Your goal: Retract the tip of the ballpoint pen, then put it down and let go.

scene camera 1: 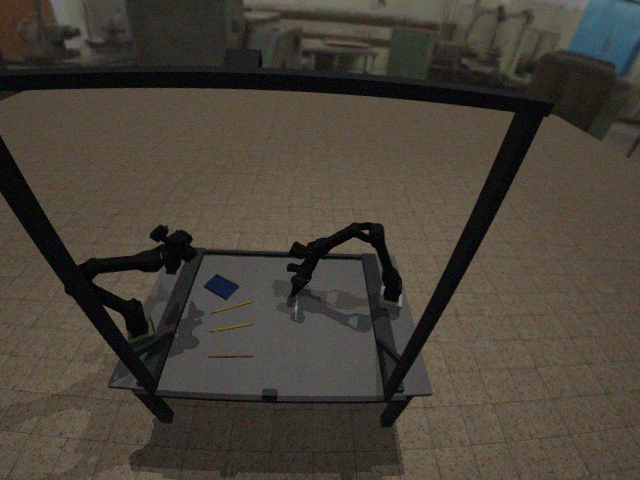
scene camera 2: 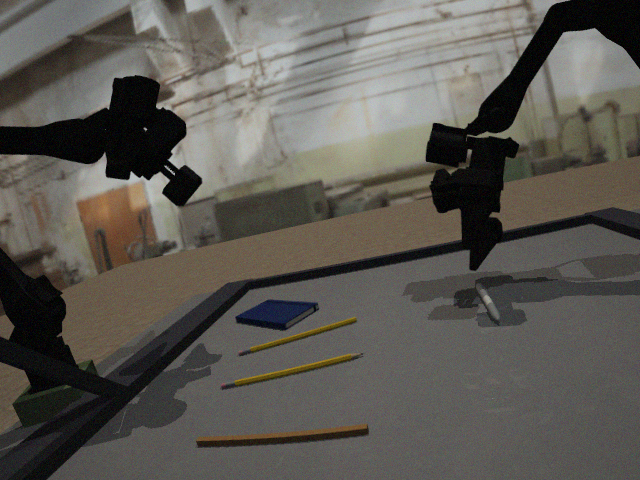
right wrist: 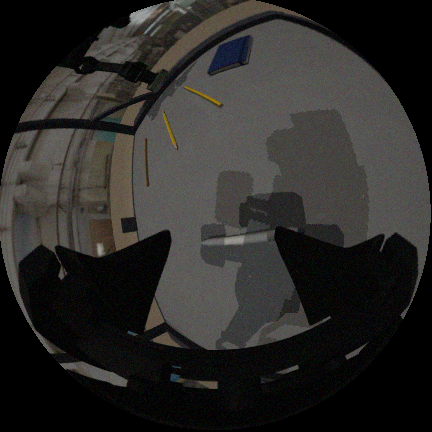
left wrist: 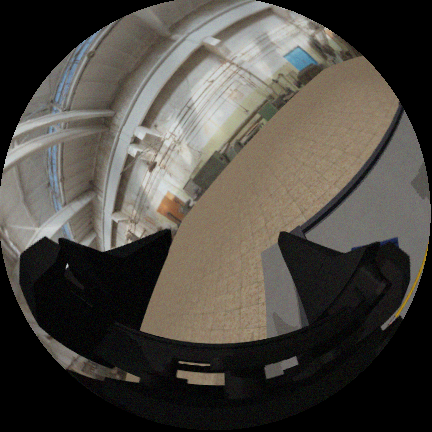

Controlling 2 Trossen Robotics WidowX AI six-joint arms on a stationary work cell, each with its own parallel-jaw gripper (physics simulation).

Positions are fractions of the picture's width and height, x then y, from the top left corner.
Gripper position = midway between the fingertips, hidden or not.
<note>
My left gripper (scene camera 2: 0.26,0.35) is open, holding nothing. On the table rests a blue notebook (scene camera 2: 0.44,0.66). Further things: my right gripper (scene camera 2: 0.73,0.54) and a ballpoint pen (right wrist: 0.62,0.55).
The blue notebook is seen too in the right wrist view (right wrist: 0.55,0.12). My left gripper shows as well in the left wrist view (left wrist: 0.52,0.55). My right gripper shows as well in the right wrist view (right wrist: 0.52,0.54). The left wrist view does not show the ballpoint pen: it is out of frame.
</note>
